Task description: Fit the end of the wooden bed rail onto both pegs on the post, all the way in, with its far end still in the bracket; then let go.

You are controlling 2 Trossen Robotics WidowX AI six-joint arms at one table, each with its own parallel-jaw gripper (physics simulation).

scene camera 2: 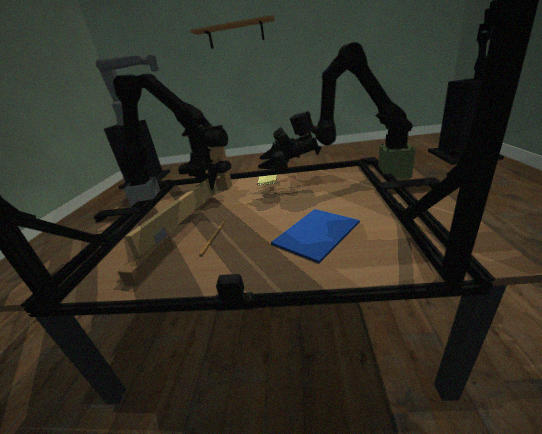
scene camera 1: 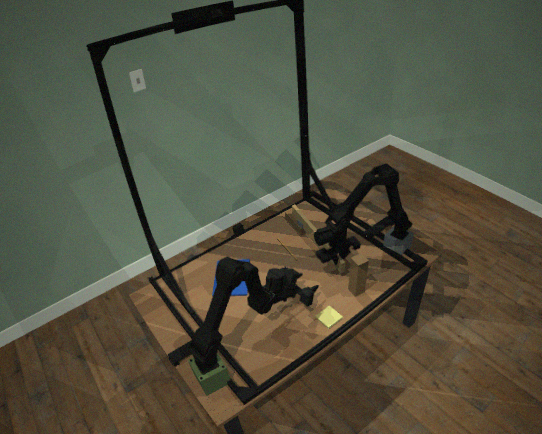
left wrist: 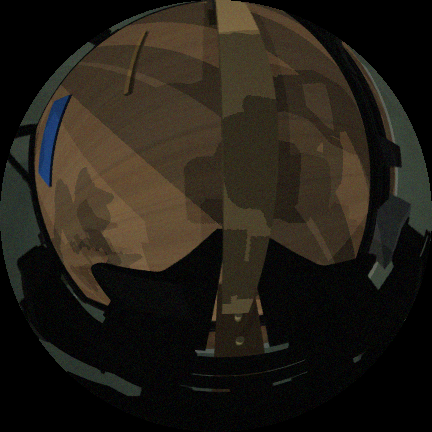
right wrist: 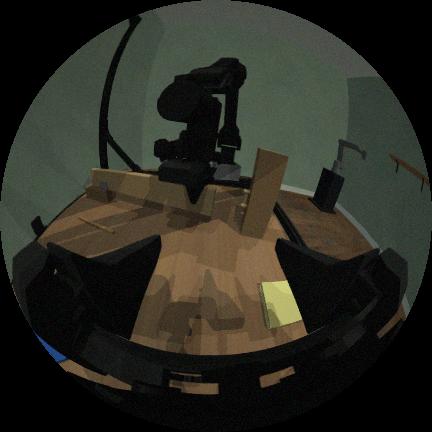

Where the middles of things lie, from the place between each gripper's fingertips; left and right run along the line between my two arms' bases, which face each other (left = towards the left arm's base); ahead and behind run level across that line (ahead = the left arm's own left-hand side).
Labels:
The yellow note pad (right wrist: 280, 308) is 120 mm ahead of my right hand, 10 mm to the right of it and 110 mm below it. The rest, counted from my right hand: blue mat (scene camera 2: 313, 237): 320 mm behind, 170 mm to the right, 110 mm below; upright wooden post (right wrist: 269, 166): 90 mm ahead, 170 mm to the left, 30 mm below; wooden bed rail (scene camera 2: 141, 239): 210 mm behind, 230 mm to the left, 50 mm below.
The upright wooden post is 13 cm ahead of my left hand, 4 cm above it and 2 cm to the right of it. Round my left hand: blue mat: 36 cm to the right, 28 cm behind, 5 cm below; yellow note pad: 20 cm to the right, 16 cm ahead, 4 cm below; wooden bed rail: 18 cm behind, 4 cm to the left, 2 cm above.

